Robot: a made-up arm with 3 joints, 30 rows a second.
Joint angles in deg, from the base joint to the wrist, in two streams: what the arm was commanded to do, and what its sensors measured. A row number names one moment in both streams.
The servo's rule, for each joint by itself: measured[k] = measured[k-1] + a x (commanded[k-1-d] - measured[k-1]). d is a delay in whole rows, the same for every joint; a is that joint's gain. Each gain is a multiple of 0.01, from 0.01 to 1. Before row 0 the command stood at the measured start. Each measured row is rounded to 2 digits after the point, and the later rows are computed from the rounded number. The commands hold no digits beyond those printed.
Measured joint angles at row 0:
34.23 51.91 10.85
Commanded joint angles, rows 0 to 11:
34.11 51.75 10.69
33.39 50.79 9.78
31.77 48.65 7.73
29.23 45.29 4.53
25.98 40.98 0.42
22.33 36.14 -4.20
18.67 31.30 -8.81
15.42 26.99 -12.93
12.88 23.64 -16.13
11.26 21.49 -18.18
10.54 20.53 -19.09
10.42 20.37 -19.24
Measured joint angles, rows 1 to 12:
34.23 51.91 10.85
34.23 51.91 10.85
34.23 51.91 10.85
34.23 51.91 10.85
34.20 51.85 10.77
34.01 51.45 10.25
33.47 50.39 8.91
32.45 48.45 6.59
30.90 45.61 3.32
28.84 42.01 -0.67
26.40 37.94 -4.98
23.76 33.78 -9.19
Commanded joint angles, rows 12 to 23:
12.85 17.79 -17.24
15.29 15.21 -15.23
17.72 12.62 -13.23
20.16 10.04 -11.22
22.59 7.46 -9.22
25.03 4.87 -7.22
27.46 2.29 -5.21
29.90 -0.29 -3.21
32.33 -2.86 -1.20
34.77 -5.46 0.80
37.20 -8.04 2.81
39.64 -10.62 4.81
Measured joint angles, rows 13 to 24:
21.15 29.93 -12.87
18.78 26.72 -15.68
16.80 24.37 -17.49
15.27 22.85 -18.42
14.69 20.93 -17.79
14.83 18.76 -16.43
15.52 16.43 -14.73
16.63 14.00 -12.87
18.06 11.51 -10.94
19.73 8.99 -8.97
21.59 6.44 -6.98
23.58 3.88 -4.98

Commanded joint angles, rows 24 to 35:
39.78 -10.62 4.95
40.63 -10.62 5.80
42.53 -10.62 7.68
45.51 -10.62 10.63
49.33 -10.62 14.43
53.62 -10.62 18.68
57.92 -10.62 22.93
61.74 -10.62 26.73
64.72 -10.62 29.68
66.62 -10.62 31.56
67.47 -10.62 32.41
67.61 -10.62 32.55
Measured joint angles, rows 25 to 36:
25.68 1.32 -2.98
27.86 -1.26 -0.98
30.10 -3.84 1.03
32.39 -6.42 3.03
34.16 -8.02 4.05
35.71 -9.01 4.98
37.35 -9.62 6.41
39.31 -10.00 8.65
41.71 -10.24 11.71
44.57 -10.38 15.40
47.77 -10.47 19.39
51.12 -10.53 23.28

